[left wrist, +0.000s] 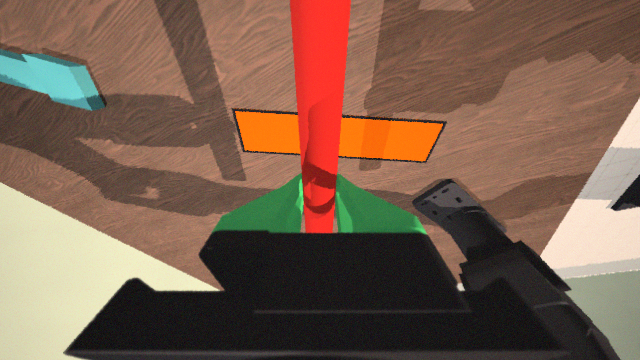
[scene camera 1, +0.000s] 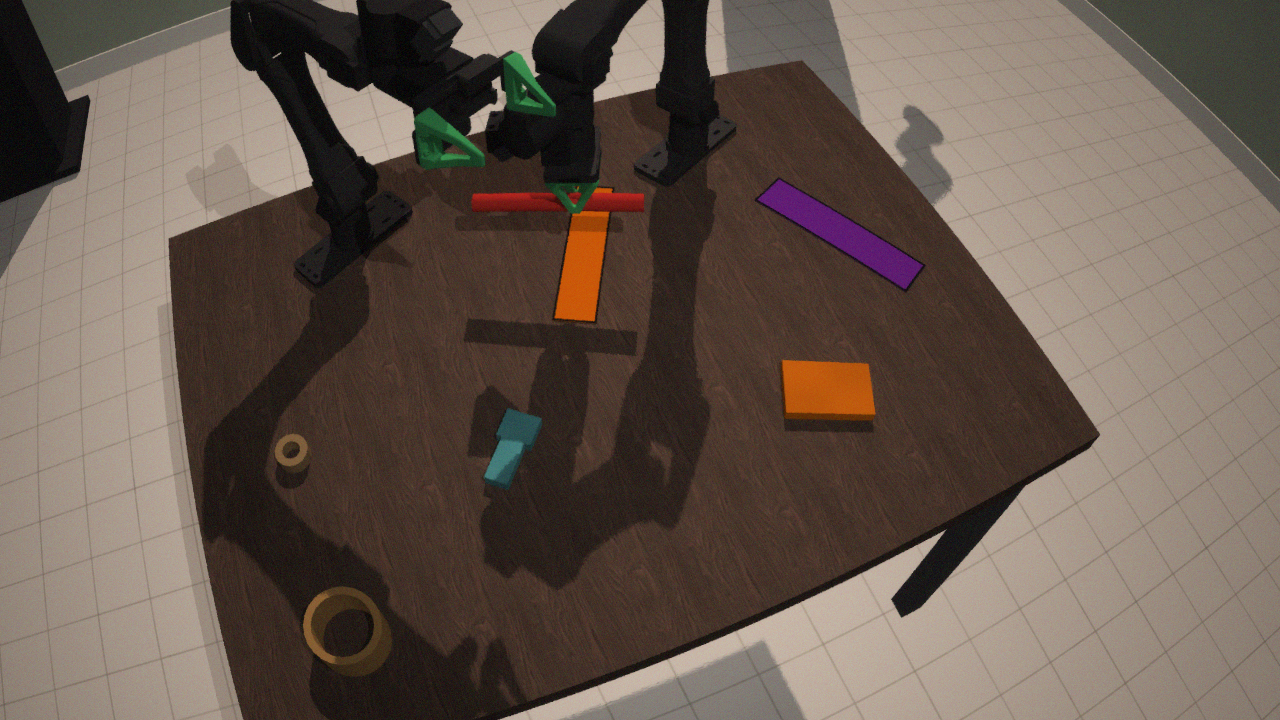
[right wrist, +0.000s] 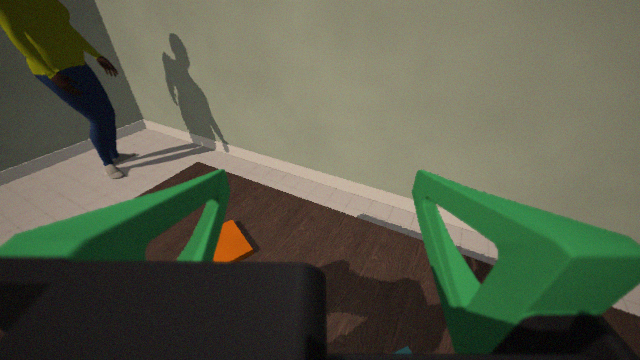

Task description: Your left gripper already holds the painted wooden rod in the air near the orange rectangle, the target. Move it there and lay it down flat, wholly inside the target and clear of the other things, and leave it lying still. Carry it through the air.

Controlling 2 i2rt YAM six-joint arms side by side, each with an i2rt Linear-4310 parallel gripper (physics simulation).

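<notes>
The painted rod [scene camera 1: 510,202] [left wrist: 322,65] is red and hangs in the air, lying nearly left to right in scene camera 1. It crosses above the far end of the orange rectangle [scene camera 1: 583,268] [left wrist: 405,141], roughly at right angles to the rectangle's long side. My left gripper [scene camera 1: 575,198] [left wrist: 319,180] is shut on the rod near its middle. Its shadows fall on the table, apart from it. My right gripper [scene camera 1: 474,125] [right wrist: 321,180] is open and empty, in the air to the left of the left gripper in scene camera 1.
A purple strip [scene camera 1: 841,234] lies at the right. An orange block [scene camera 1: 827,389] [right wrist: 233,242] lies at the right front. A teal block piece [scene camera 1: 512,447] [left wrist: 60,80] lies nearer the front. A small ring [scene camera 1: 281,454] and a large ring [scene camera 1: 380,640] stand at the left.
</notes>
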